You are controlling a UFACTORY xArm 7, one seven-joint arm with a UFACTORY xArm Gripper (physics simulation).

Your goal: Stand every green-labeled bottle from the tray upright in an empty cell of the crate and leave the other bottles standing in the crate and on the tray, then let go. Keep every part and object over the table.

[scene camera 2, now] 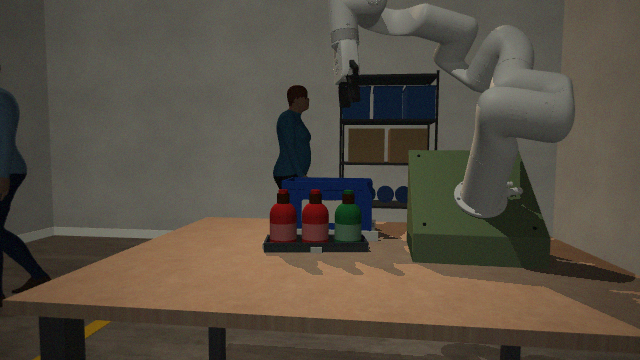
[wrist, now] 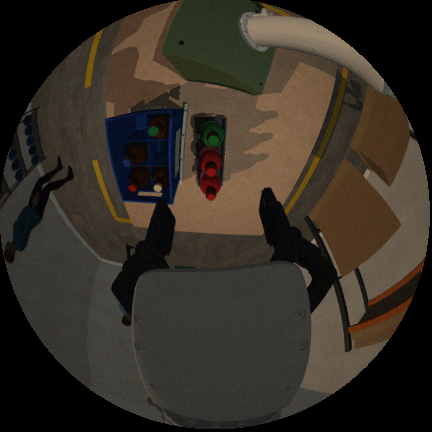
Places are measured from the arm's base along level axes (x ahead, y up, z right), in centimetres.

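Pixels of known places: gripper, fingertip midpoint: (scene camera 2: 349, 104) (wrist: 213, 203); arm's base at its link origin: (scene camera 2: 479, 198).
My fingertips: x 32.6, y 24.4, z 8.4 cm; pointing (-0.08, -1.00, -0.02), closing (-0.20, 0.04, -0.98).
Observation:
Ahead of a thing's pixels: the offset from my fingertips to its top centre. "*": to the spot under its first point. Level surfaces: height alone.
A green-labeled bottle {dx +0.1, dy -23.2, dz -1.1 cm} (scene camera 2: 348, 217) (wrist: 212, 134) stands upright on the black tray {* dx +15.5, dy -37.9, dz -6.4 cm} (scene camera 2: 290, 247) (wrist: 198, 135), at the end nearer the robot's base. Two red bottles, one in the middle (scene camera 2: 315, 217) (wrist: 210, 161) and one at the far end {* dx +17.5, dy -30.2, dz -5.0 cm} (scene camera 2: 283, 217) (wrist: 210, 185), stand beside it. The blue crate {dx +5.1, dy -21.6, dz +18.6 cm} (scene camera 2: 327, 184) (wrist: 117, 150) is next to the tray and holds several dark bottles with green, blue, red and white caps. In the wrist view, the middle right cell and the top left cell look empty. My gripper (scene camera 2: 349, 97) (wrist: 213, 203) is open and empty, high above the tray and crate.
The green base block (scene camera 2: 440, 200) (wrist: 215, 50) stands on the table {dy -39.2 cm} (scene camera 2: 250, 285) (wrist: 295, 115) near the tray's green-bottle end. A shelf rack (scene camera 2: 438, 100) and a person (scene camera 2: 294, 145) are in the background. Cardboard boxes (wrist: 357, 215) show beyond the table in the wrist view.

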